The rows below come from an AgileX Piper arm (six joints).
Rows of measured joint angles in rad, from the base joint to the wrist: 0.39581, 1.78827, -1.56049, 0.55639, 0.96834, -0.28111; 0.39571, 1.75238, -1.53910, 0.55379, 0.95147, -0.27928; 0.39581, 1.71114, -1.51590, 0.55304, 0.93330, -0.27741; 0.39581, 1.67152, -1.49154, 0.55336, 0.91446, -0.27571; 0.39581, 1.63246, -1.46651, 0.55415, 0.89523, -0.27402; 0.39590, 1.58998, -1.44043, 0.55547, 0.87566, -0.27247; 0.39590, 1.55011, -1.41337, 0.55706, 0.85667, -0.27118; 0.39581, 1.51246, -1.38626, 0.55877, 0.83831, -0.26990; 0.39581, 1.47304, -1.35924, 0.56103, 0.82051, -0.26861; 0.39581, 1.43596, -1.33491, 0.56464, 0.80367, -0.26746; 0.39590, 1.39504, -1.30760, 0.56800, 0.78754, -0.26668; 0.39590, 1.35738, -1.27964, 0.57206, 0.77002, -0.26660; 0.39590, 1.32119, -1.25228, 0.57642, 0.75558, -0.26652; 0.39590, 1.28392, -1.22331, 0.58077, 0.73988, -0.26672; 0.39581, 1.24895, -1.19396, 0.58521, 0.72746, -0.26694; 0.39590, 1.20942, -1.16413, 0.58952, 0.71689, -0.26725; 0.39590, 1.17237, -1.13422, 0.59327, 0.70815, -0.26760; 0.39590, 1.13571, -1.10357, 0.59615, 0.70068, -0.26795; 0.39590, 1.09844, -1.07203, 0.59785, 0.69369, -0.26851; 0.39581, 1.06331, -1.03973, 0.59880, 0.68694, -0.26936
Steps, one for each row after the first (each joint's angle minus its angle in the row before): -0.00010, -0.03589, 0.02139, -0.00260, -0.01687, 0.00183; 0.00010, -0.04124, 0.02320, -0.00075, -0.01817, 0.00187; 0.00000, -0.03962, 0.02436, 0.00032, -0.01884, 0.00170; 0.00000, -0.03906, 0.02503, 0.00079, -0.01923, 0.00169; 0.00009, -0.04248, 0.02608, 0.00132, -0.01957, 0.00155; 0.00000, -0.03987, 0.02706, 0.00159, -0.01899, 0.00129; -0.00009, -0.03765, 0.02711, 0.00171, -0.01836, 0.00128; 0.00000, -0.03942, 0.02702, 0.00226, -0.01780, 0.00129; 0.00000, -0.03708, 0.02433, 0.00361, -0.01684, 0.00115; 0.00009, -0.04092, 0.02731, 0.00336, -0.01613, 0.00078; 0.00000, -0.03766, 0.02796, 0.00406, -0.01752, 0.00008; 0.00000, -0.03619, 0.02736, 0.00436, -0.01444, 0.00008; 0.00000, -0.03727, 0.02897, 0.00435, -0.01570, -0.00020; -0.00009, -0.03497, 0.02935, 0.00444, -0.01242, -0.00022; 0.00009, -0.03953, 0.02983, 0.00431, -0.01057, -0.00031; 0.00000, -0.03705, 0.02991, 0.00375, -0.00874, -0.00035; 0.00000, -0.03666, 0.03065, 0.00288, -0.00747, -0.00035; 0.00000, -0.03727, 0.03154, 0.00170, -0.00699, -0.00056; -0.00009, -0.03513, 0.03230, 0.00095, -0.00675, -0.00085
